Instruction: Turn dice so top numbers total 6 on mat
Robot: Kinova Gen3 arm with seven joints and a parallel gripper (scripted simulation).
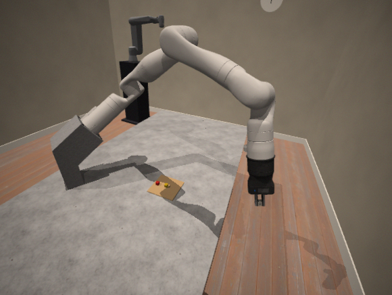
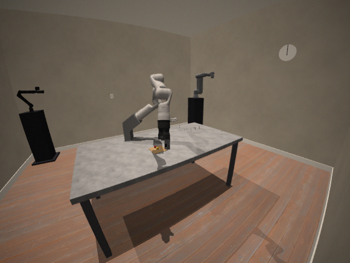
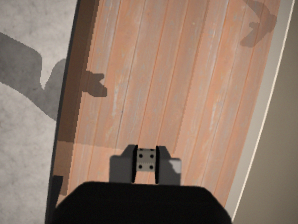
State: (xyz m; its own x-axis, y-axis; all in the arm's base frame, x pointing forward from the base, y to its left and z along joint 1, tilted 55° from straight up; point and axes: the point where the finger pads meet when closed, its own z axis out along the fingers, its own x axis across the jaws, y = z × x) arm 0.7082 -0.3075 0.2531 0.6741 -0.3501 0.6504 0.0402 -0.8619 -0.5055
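My gripper is now 42 cm past the yellow die, 10 cm to the right of it and 21 cm above it. The rest, counted from my hand: tan mat: 42 cm behind, 10 cm to the left, 22 cm below; then white die: 1 cm below; then red die: 47 cm behind, 9 cm to the left, 21 cm below.
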